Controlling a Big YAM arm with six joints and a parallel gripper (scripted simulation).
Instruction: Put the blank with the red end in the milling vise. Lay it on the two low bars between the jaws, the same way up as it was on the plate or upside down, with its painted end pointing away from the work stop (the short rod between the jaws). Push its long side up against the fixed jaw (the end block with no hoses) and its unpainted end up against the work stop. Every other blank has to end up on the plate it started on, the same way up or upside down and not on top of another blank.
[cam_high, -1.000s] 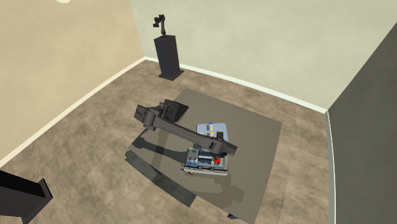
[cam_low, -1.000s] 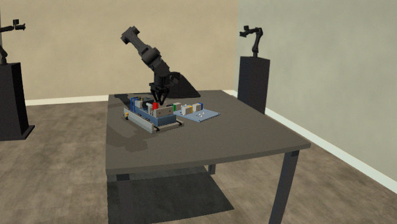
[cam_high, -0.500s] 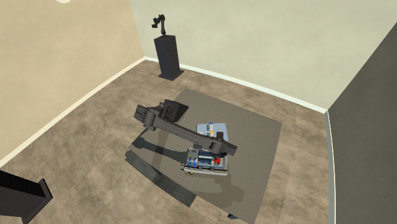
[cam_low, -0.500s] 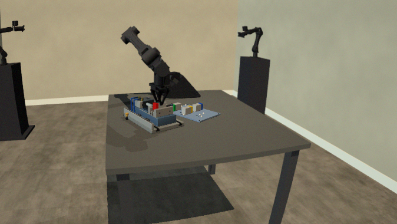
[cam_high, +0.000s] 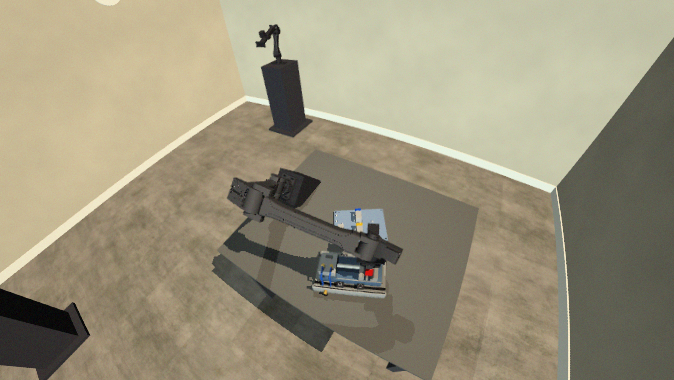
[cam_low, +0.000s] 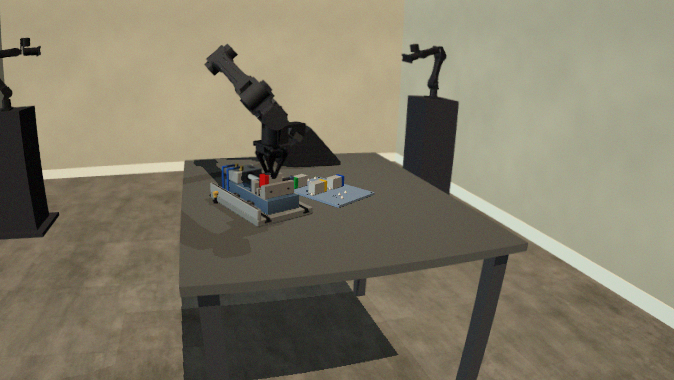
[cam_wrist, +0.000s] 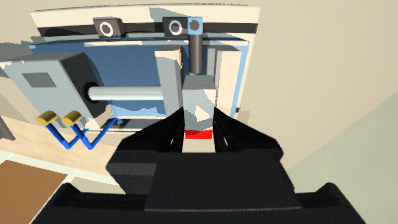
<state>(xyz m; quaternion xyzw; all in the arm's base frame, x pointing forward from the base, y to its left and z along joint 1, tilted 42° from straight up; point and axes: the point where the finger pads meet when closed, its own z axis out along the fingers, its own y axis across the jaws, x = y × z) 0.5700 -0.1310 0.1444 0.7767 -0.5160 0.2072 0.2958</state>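
Right now my hand is 2 cm above the grey bar with red end. Round my hand: fixed jaw: 2 cm ahead, 2 cm to the left, 4 cm below; moving jaw: 3 cm behind, 1 cm to the right, 4 cm below; work stop rod: 2 cm behind, 5 cm to the left, 3 cm below.
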